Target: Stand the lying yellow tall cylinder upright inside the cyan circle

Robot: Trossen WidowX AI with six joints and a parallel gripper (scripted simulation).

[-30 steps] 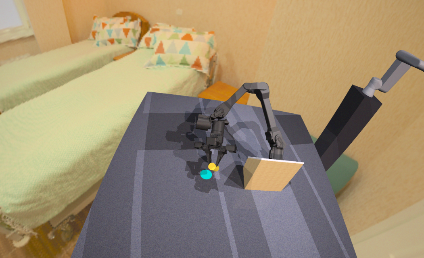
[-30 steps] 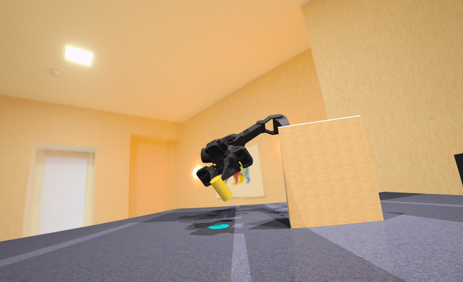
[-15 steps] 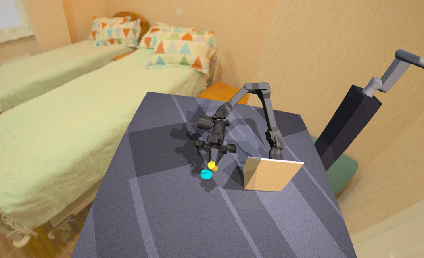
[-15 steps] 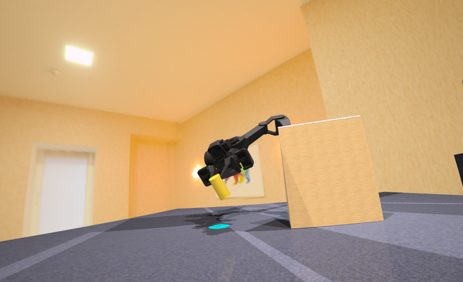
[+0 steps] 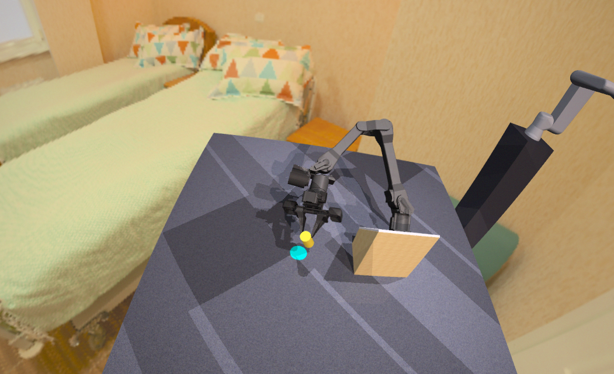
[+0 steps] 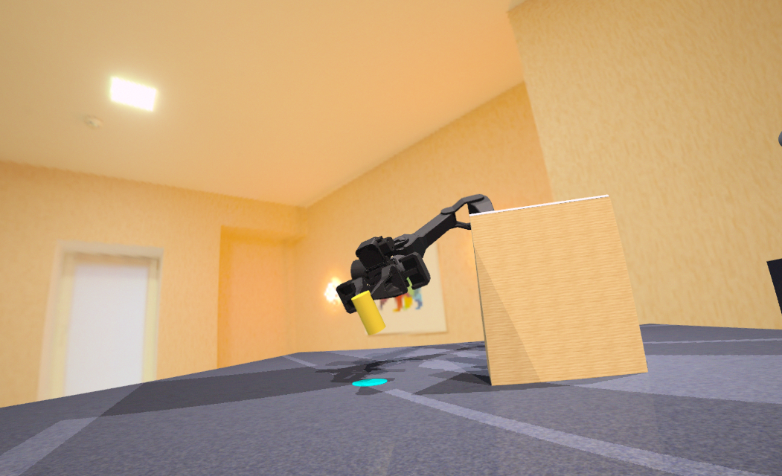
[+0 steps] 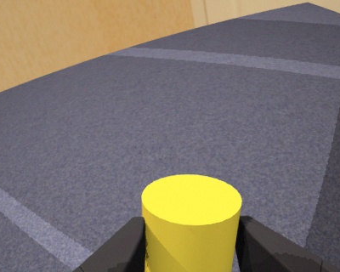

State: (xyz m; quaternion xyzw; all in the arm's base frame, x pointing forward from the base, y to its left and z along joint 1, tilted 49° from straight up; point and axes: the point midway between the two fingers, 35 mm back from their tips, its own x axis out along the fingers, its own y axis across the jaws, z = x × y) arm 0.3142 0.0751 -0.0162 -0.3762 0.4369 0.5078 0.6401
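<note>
Right now the cyan circle is 140 mm below my gripper tip, 30 mm to the right of it and 10 mm ahead of it. From my gripper tip the other things lie so: yellow cylinder 20 mm below, 10 mm behind.
</note>
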